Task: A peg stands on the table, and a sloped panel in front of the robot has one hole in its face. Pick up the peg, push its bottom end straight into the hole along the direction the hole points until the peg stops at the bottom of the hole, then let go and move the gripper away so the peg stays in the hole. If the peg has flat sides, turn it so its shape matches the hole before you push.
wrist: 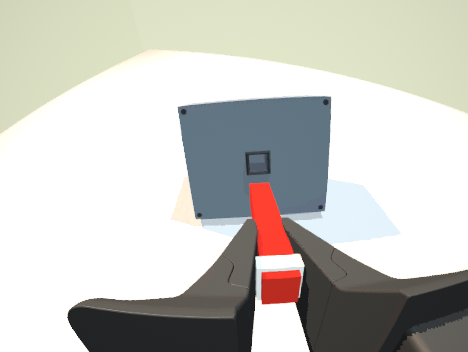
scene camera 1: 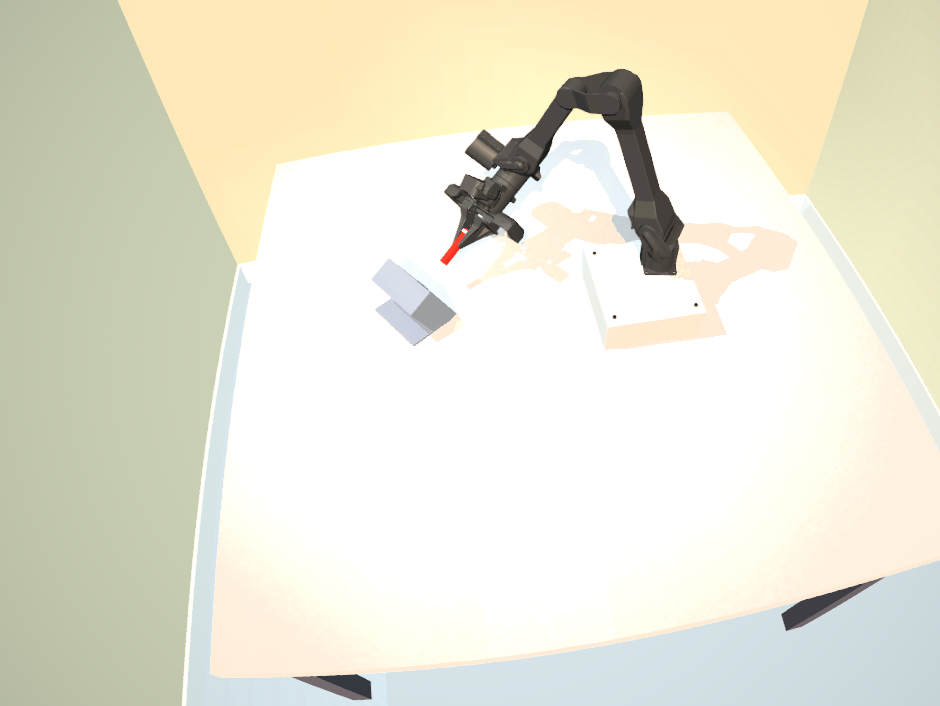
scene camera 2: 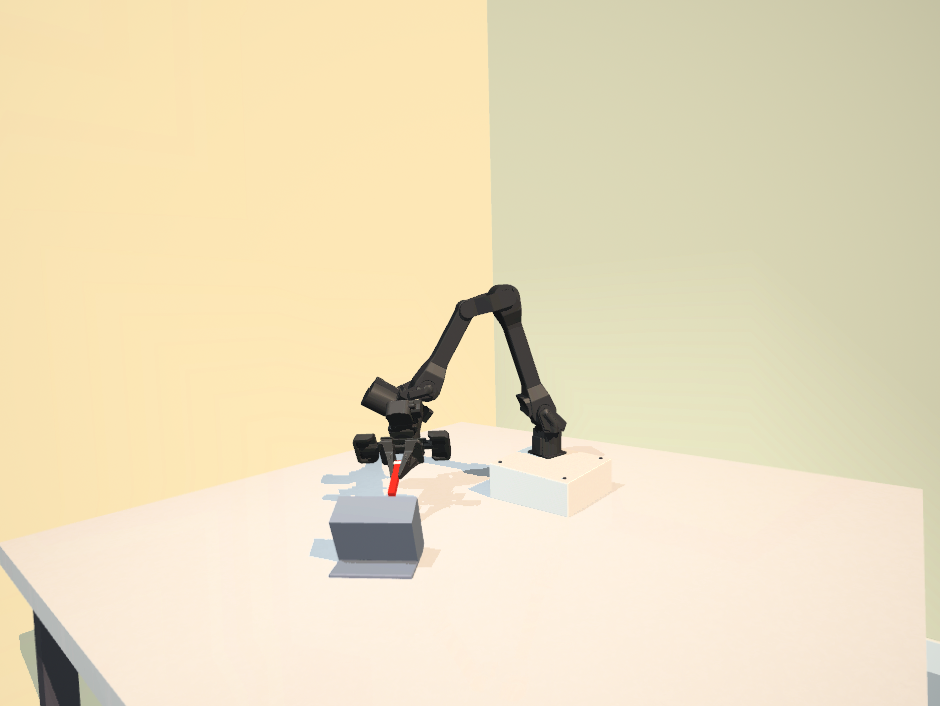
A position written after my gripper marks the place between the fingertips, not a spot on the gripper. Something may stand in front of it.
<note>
My gripper (scene camera 2: 395, 478) holds a red square peg (wrist: 279, 273). I also see a grey sloped panel (scene camera 2: 363, 527).
My gripper shows as well in the wrist view (wrist: 266, 226) and in scene camera 1 (scene camera 1: 456, 246). The grey sloped panel is seen too in the wrist view (wrist: 216, 135) and in scene camera 1 (scene camera 1: 419, 302).
</note>
